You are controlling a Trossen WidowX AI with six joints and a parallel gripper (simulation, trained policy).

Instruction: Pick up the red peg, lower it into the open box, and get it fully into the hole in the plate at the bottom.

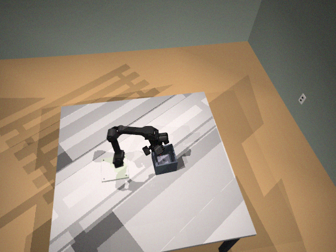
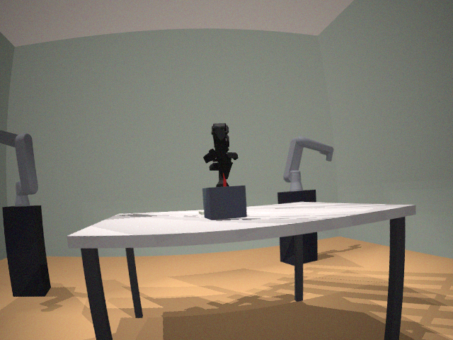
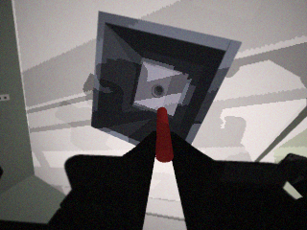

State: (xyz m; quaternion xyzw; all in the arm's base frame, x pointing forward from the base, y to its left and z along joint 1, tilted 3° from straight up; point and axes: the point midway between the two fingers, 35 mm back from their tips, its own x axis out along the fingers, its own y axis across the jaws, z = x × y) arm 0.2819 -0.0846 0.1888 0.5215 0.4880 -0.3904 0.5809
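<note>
My gripper tip is now 130 mm above the plate, 40 mm short of it and 30 mm to the left of it. From my gripper tip the other things lie so: red peg (10 mm to the right, 10 mm below).
</note>
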